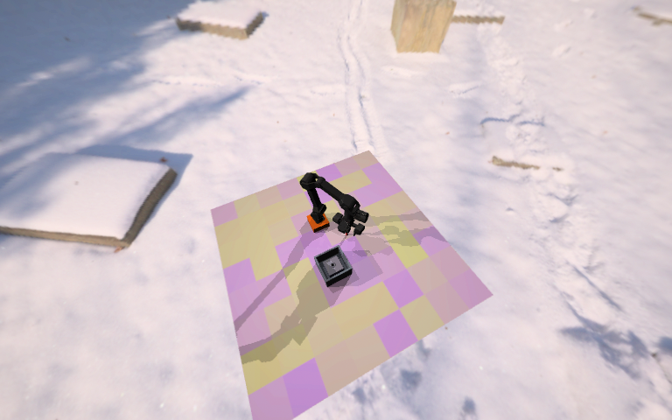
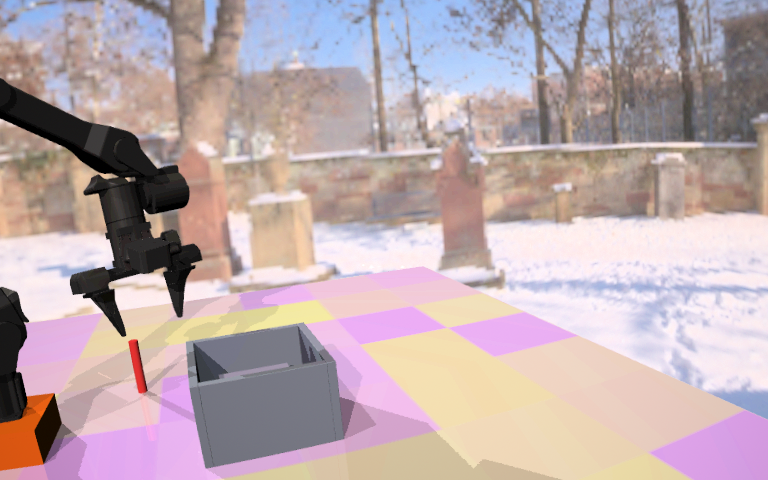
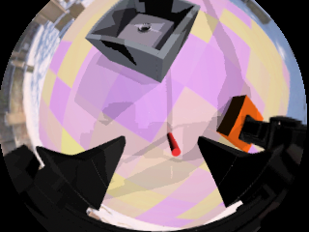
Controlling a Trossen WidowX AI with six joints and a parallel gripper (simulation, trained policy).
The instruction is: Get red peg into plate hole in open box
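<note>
Right now my gripper tip is 3 cm past the red peg, 2 cm to the right of it and 6 cm above it. Also, from my gripper tip: grey box 10 cm ahead, 18 cm to the right, 7 cm below.
</note>
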